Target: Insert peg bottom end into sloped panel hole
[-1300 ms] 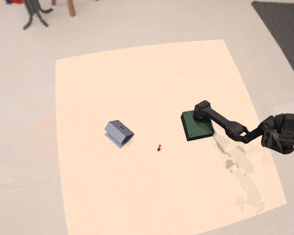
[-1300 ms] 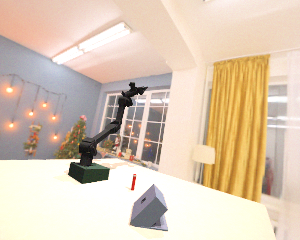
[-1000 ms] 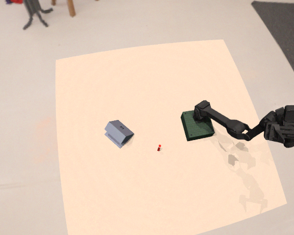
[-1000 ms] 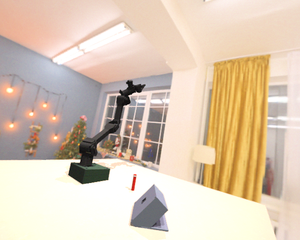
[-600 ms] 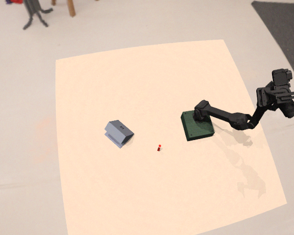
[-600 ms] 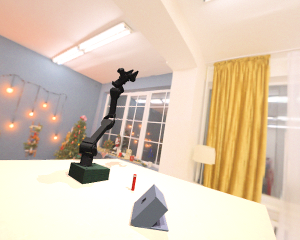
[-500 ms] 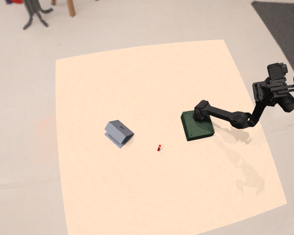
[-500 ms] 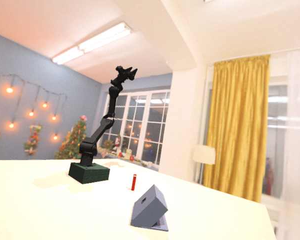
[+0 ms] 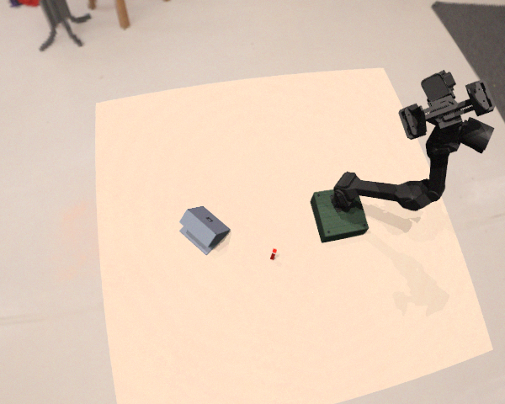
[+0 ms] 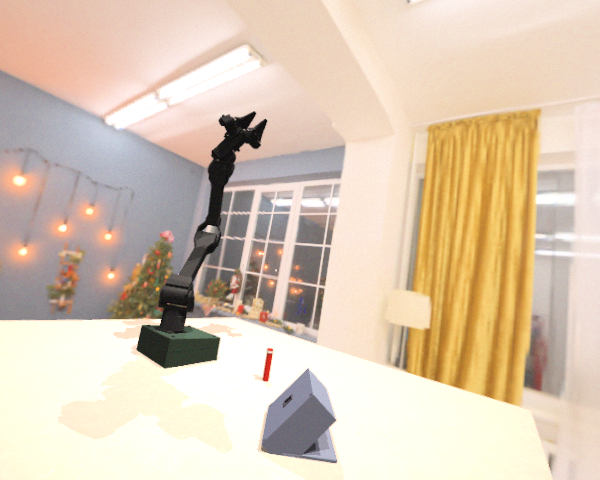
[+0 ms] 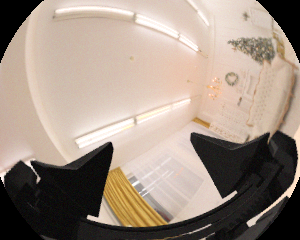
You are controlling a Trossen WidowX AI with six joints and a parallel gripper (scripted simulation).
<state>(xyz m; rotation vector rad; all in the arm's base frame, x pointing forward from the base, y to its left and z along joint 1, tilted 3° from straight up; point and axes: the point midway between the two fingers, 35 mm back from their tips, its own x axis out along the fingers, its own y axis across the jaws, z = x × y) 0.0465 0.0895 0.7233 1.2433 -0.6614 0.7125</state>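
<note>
My gripper tip is now 23 cm short of the thin red peg, 5 cm to the left of it and 76 cm above it. The rest, counted from my gripper tip: grey-blue sloped panel 40 cm ahead, 21 cm to the right, 78 cm below.
</note>
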